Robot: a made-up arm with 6 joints.
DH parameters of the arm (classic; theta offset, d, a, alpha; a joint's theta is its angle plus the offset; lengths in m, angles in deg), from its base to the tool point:
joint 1: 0 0.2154 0 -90
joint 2: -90 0 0.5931 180
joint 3: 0 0 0 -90
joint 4: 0 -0.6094 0 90
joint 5: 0 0.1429 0 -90
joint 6: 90 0 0 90
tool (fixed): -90 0 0 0
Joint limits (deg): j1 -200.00..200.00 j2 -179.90..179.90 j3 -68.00..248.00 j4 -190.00..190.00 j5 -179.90..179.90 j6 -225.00..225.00
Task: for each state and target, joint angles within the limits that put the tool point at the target. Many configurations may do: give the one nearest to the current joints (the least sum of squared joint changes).
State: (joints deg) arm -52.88 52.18 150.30 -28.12 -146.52 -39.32
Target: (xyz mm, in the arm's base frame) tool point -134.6 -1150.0 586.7
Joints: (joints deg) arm -92.45 73.37 102.98 -53.30 -146.52 -39.32
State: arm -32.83 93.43 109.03 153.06 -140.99 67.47
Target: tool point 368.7 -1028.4 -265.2
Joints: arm -76.90 124.34 104.26 151.94 -140.99 67.47
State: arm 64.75 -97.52 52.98 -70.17 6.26 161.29
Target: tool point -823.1 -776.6 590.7
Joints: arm 41.15 -83.83 78.83 -72.44 6.26 161.29
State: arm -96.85 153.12 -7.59 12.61 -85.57 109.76
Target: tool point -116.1 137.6 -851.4
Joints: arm -97.44 159.07 31.13 21.53 -85.57 109.76
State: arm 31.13 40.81 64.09 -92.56 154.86 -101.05
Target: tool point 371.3 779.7 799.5
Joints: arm 63.33 23.77 40.66 -97.30 154.86 -101.05
